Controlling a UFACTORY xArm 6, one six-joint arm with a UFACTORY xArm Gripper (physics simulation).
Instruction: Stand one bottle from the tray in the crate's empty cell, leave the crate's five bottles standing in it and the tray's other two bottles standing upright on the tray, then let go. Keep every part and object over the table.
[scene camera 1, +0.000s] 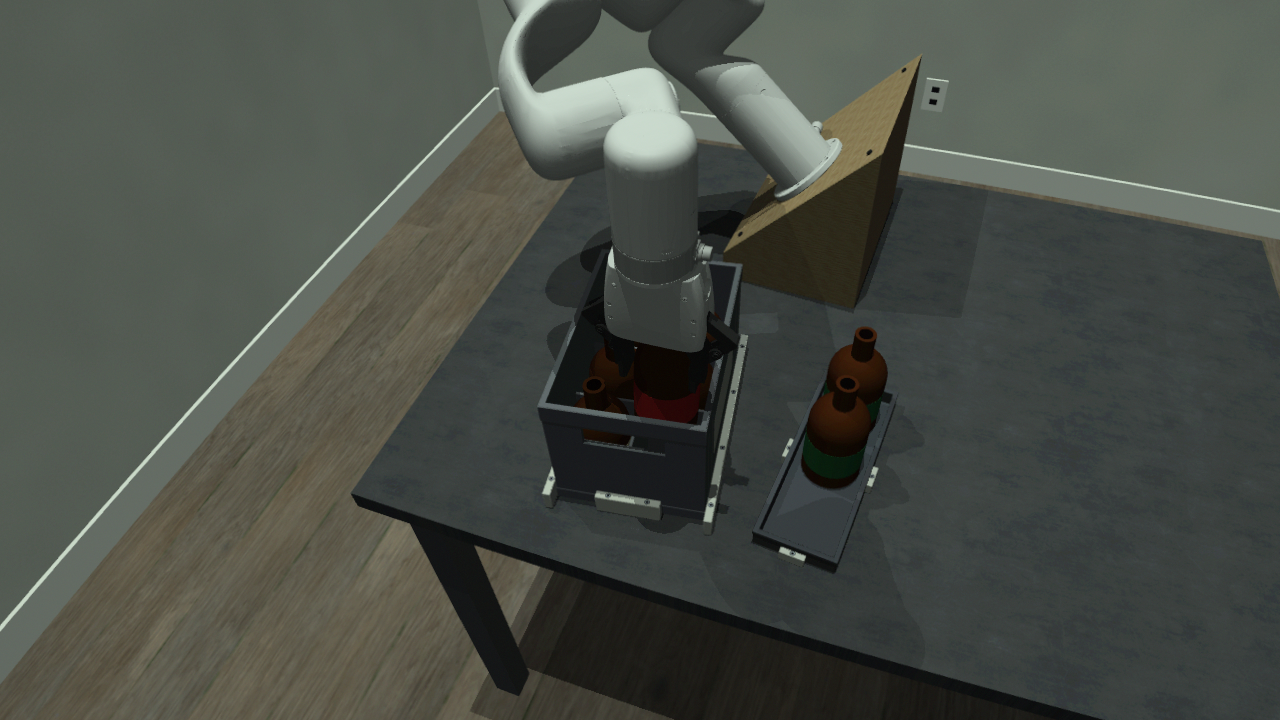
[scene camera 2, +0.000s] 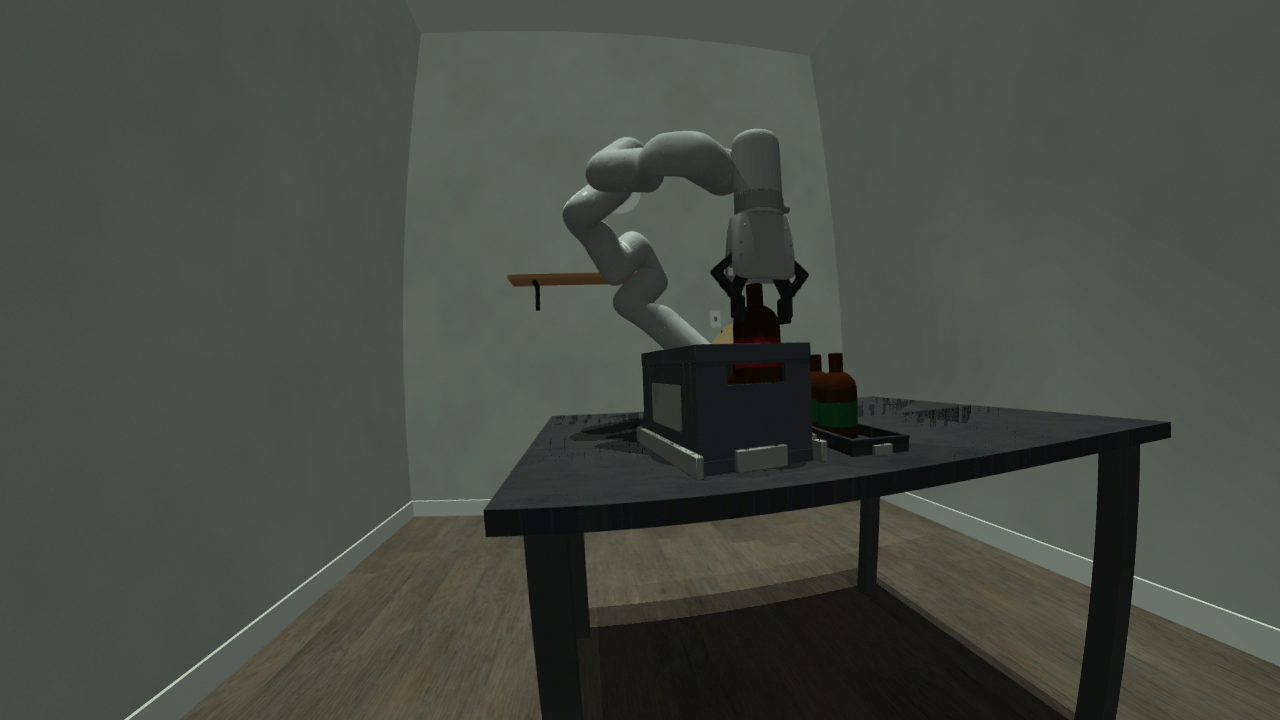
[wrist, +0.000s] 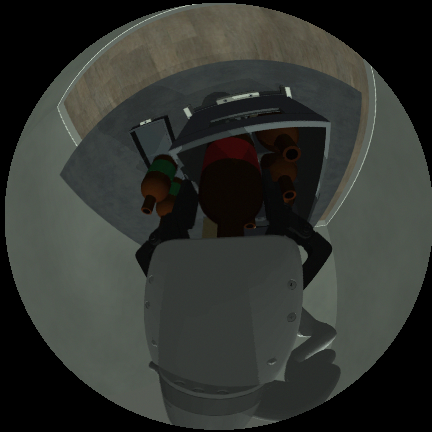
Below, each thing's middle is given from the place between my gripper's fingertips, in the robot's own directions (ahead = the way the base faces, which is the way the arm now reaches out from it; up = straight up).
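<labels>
For the red-labelled bottle (scene camera 1: 660, 377), my hand is 10 mm above it and 20 mm beyond it.
</labels>
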